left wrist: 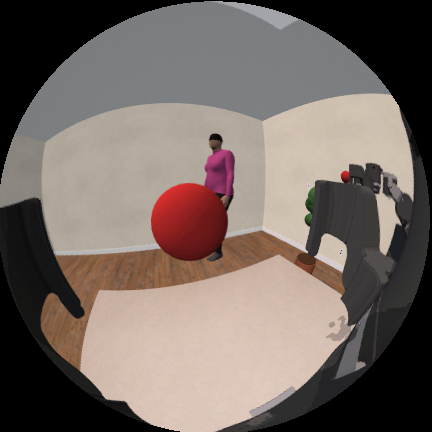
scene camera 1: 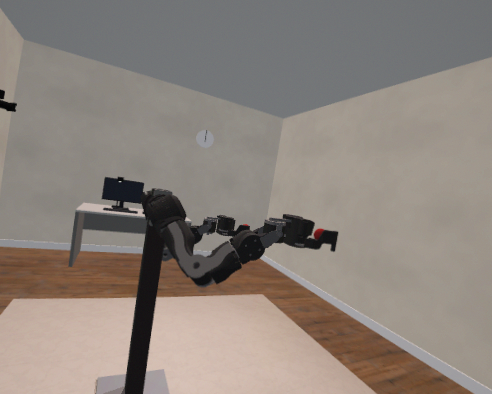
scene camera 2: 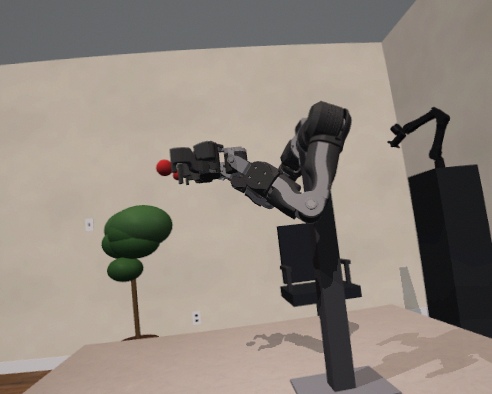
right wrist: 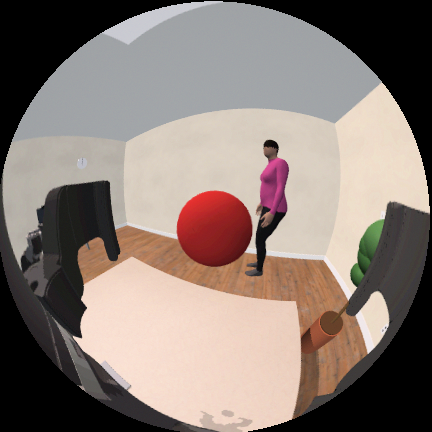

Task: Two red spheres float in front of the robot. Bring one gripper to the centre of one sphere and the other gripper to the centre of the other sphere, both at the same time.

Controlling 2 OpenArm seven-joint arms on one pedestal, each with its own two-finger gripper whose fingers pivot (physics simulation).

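One red sphere floats just ahead of my left gripper. In the left wrist view it is above and slightly left of the midpoint between the open, empty fingers. The other red sphere floats by my right gripper, which is open and empty. In the right wrist view it is above and slightly left of the fingertip midpoint. In scene camera 2 it is partly hidden behind the left gripper. Neither sphere touches a finger in the wrist views.
A person in a pink top stands beyond the spheres. A potted plant stands by the wall. A desk with a monitor, an office chair and a black cabinet stand around the robot.
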